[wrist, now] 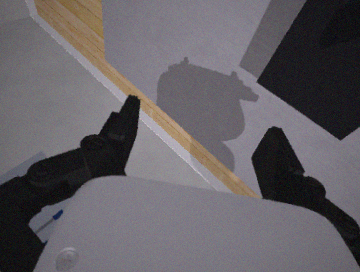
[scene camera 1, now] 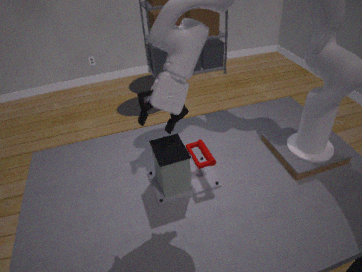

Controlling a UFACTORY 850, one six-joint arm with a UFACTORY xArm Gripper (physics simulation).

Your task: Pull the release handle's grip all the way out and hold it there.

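The release handle's red grip [scene camera 1: 210,156] is a rectangular loop on the right side of a pale green-grey box [scene camera 1: 174,176] with a black top [scene camera 1: 170,149] [wrist: 312,75]. The box stands on a light base plate [scene camera 1: 211,181] with dark bolts. My gripper [scene camera 1: 156,127] [wrist: 201,129] is open and empty. In the scene view it hangs above and behind the box, to the left of the red grip and apart from it. The red grip does not show in the wrist view.
The grey table top [scene camera 1: 90,200] carries the arm's wood-edged base block [scene camera 1: 320,170] at the right. A shelf rack [scene camera 1: 225,55] with boxes stands against the back wall. The arm's shadow [wrist: 200,100] falls on the table in the wrist view.
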